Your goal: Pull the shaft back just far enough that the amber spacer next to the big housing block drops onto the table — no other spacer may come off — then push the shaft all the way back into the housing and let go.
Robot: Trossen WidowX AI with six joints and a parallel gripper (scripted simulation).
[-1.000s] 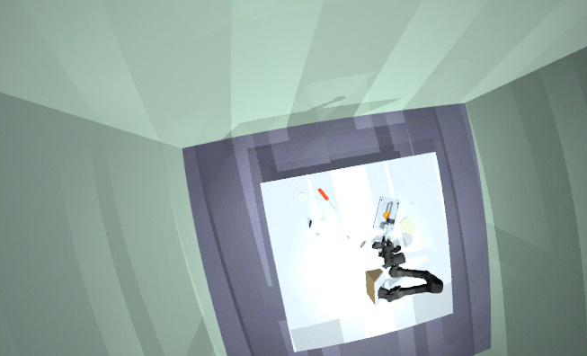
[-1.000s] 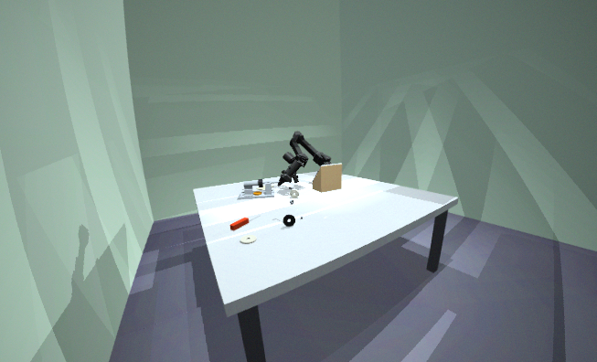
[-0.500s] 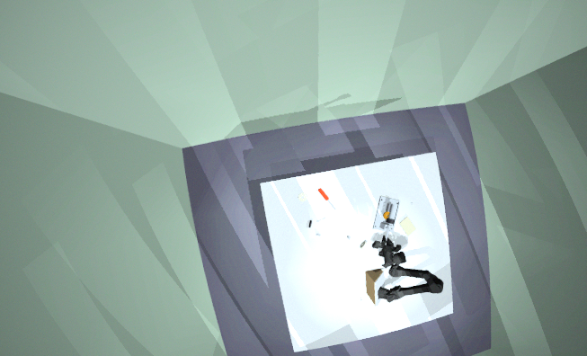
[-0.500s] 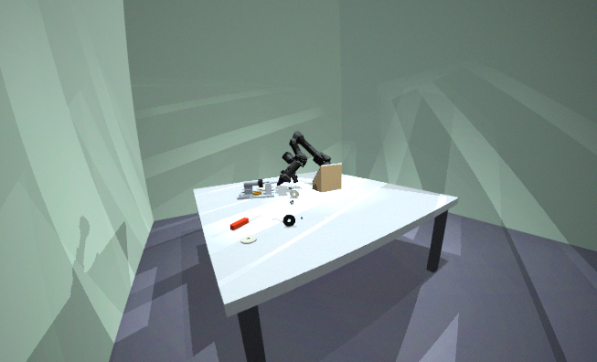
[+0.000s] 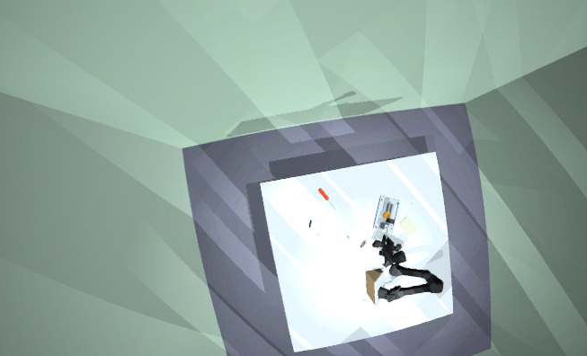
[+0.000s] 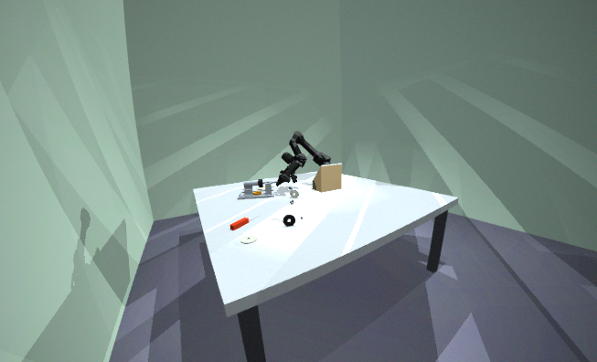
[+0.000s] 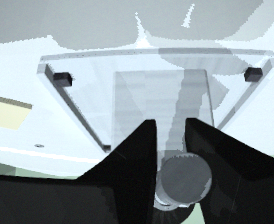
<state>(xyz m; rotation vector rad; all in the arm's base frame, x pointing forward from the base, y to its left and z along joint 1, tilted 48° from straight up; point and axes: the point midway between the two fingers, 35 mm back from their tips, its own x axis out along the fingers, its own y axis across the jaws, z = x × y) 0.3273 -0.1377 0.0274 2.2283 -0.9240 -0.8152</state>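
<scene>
The thin shaft is 5 cm ahead of my gripper tip, 2 cm to the right of it and 2 cm above it. The rest, counted from my gripper tip: red-handled screwdriver 31 cm ahead, 34 cm to the left, 5 cm below; then pale yellow square 20 cm to the right, 5 cm below; then white washer 36 cm ahead, 50 cm to the left, 5 cm below.
</scene>
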